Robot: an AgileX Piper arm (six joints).
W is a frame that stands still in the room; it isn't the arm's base.
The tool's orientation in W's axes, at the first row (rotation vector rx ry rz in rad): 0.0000, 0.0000, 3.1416
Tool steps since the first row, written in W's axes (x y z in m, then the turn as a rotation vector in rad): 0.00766, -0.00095, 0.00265, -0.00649, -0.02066, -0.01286; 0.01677, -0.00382, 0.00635, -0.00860, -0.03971, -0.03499; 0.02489, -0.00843, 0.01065, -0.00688, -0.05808, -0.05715; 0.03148, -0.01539, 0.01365, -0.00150, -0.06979, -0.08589; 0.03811, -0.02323, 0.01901, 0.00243, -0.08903, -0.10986
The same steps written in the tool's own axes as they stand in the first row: -0.00766, 0.00095, 0.00265, 0.00649, 0.02066, -0.01286; -0.01677, 0.00382, 0.00635, 0.00860, 0.03971, -0.03499; -0.02489, 0.00843, 0.01065, 0.00688, 0.05808, -0.05715; -0.03148, 0.01539, 0.01365, 0.00150, 0.06979, -0.08589; -0.03811, 0.02323, 0.01901, -0.00243, 0.08903, -0.10986
